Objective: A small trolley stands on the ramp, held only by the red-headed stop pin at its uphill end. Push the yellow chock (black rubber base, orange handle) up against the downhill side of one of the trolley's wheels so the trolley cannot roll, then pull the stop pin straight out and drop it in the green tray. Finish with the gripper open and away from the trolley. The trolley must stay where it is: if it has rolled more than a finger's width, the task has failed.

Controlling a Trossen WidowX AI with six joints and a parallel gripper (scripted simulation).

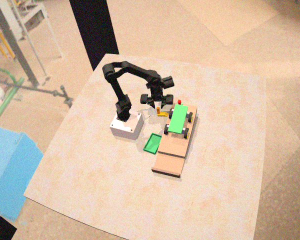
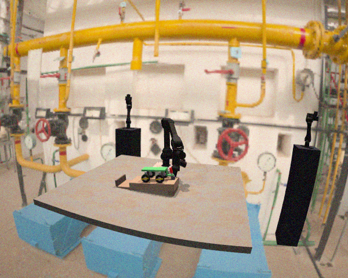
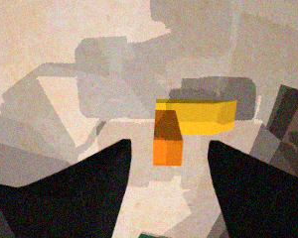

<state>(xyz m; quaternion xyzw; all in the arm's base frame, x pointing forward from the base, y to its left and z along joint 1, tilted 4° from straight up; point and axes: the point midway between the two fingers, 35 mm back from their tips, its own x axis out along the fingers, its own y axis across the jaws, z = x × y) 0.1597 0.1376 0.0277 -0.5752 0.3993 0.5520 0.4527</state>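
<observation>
The yellow chock is 4 cm below my gripper tip and 2 cm ahead of it. Round my gripper tip: red-headed stop pin (13 cm ahead, 7 cm above, 2 cm to the left); then wooden ramp (16 cm ahead, 10 cm to the right, 1 cm below); then trolley (16 cm ahead, 9 cm to the right, 5 cm above).
</observation>
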